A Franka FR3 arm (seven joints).
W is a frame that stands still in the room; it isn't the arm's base.
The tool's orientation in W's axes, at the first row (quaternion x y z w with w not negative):
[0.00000 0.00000 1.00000 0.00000]
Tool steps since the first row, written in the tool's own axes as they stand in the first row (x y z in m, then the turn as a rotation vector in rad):
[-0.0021 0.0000 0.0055 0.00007 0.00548 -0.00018]
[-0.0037 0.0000 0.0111 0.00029 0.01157 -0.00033]
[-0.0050 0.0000 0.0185 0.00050 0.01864 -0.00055]
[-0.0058 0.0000 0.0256 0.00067 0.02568 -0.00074]
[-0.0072 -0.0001 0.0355 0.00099 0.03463 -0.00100]
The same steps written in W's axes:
[0.0021 0.0000 0.0055 -0.00007 -0.00548 -0.00018]
[0.0037 0.0000 0.0111 -0.00029 -0.01157 -0.00033]
[0.0050 0.0000 0.0185 -0.00050 -0.01864 -0.00055]
[0.0058 0.0000 0.0256 -0.00067 -0.02568 -0.00074]
[0.0072 0.0001 0.0355 -0.00099 -0.03463 -0.00100]

